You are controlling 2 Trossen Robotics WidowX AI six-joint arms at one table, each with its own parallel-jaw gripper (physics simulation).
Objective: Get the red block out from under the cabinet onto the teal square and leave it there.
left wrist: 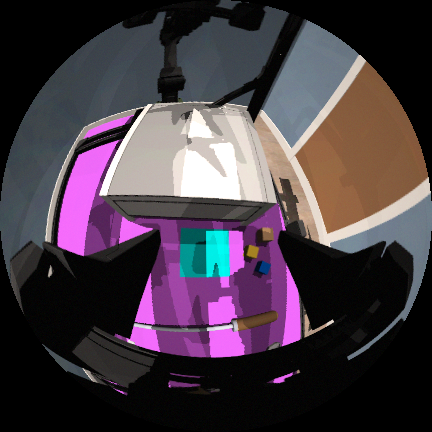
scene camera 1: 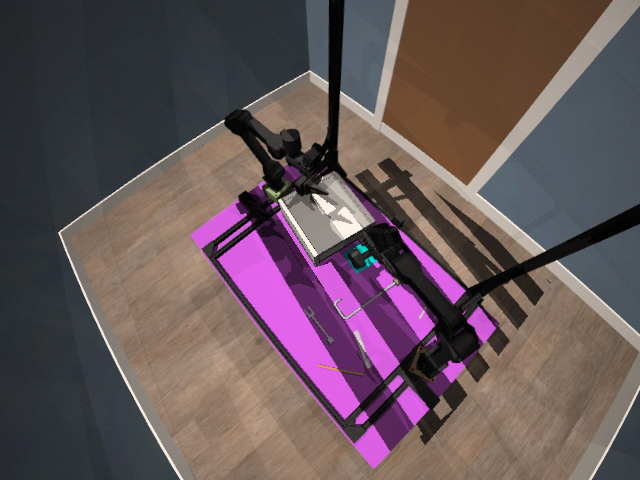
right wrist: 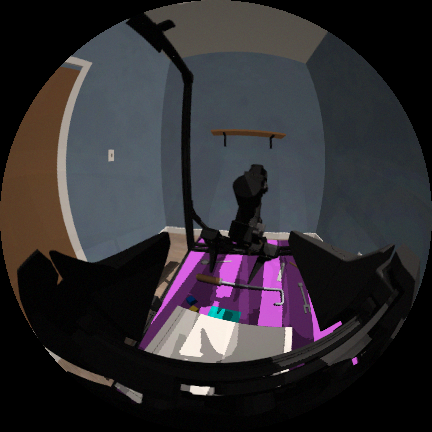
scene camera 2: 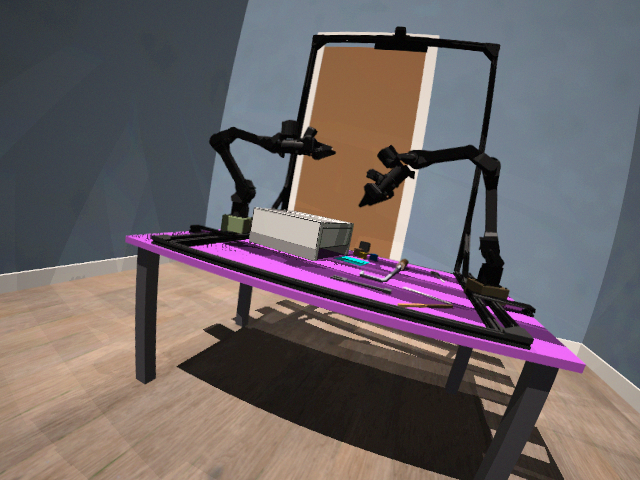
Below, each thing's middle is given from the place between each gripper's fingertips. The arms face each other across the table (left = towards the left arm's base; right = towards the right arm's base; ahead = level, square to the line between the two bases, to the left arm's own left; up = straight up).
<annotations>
Right now my left hand is 210 mm above the teal square [left wrist: 204, 252], 10 mm to the left of it and 10 mm past it. Also, from my left hand: hook tool [left wrist: 237, 324]: 200 mm below, 140 mm to the left, 30 mm ahead.
Right now my right hand is 40 cm above the teal square, 15 cm to the right of it and 3 cm past it. Round my right hand: hook tool (39 cm below, 29 cm to the left, 1 cm ahead).
</annotations>
